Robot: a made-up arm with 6 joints.
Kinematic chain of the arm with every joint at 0, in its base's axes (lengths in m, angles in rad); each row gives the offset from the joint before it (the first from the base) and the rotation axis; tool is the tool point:
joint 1: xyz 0 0 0.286 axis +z
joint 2: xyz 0 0 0 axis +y
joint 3: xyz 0 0 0.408 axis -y
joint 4: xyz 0 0 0 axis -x
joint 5: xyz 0.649 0 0 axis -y
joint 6: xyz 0 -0.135 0 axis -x
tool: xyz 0 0 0
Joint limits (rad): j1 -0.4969..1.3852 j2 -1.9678..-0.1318 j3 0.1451..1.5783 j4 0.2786..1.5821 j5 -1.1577..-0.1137 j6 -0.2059..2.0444
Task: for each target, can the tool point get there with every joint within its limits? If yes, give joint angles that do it. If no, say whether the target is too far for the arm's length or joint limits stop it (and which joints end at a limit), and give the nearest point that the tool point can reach.
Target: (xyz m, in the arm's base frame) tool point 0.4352 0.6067 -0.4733
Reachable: no: joint limits stop it (at a limit: joint 1, joint 2, joint 3, joint 4) | nearest point -0.8078 0.4398 -0.2513 | short by 1.274 m
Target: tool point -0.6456 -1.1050 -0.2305
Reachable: no: too far | nearest point -0.5010 -0.8574 -0.1148 | short by 0.309 m
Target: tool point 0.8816 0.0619 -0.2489
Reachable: no: joint limits stop it (at a limit: joint 2, joint 3, joint 4) | nearest point 0.5739 0.0403 0.9036 | short by 1.193 m
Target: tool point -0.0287 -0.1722 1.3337
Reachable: yes | joints 1.1888 -0.3204 1.1167 1.2889 -0.2042 1.0269
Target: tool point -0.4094 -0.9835 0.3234
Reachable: yes | joints 1.0951 -1.6273 1.2638 0.8760 -0.4284 0.3475
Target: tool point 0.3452 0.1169 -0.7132
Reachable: no: joint limits stop it (at a limit: joint 1, joint 2, joint 3) | nearest point -0.1297 -0.9141 -0.2454 | short by 1.228 m
